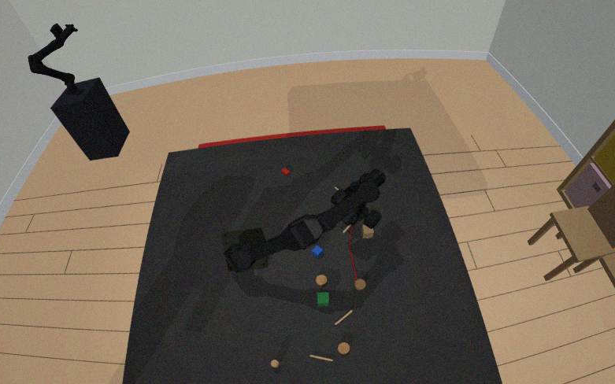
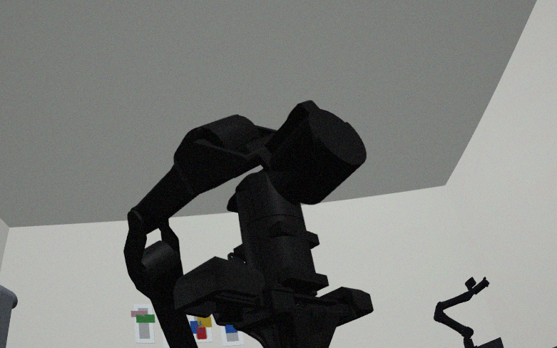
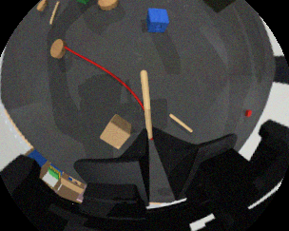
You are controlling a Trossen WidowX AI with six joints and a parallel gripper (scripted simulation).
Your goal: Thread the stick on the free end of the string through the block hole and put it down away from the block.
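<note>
The blue cube lies 150 mm behind my gripper tip, 90 mm to the right of it and 50 mm below it. Also, from my gripper tip: green cube 140 mm behind, 280 mm to the right, 40 mm below; then wooden block 50 mm ahead, 30 mm to the right, 40 mm below; then red piece 260 mm behind, 320 mm to the left, 60 mm below.
</note>
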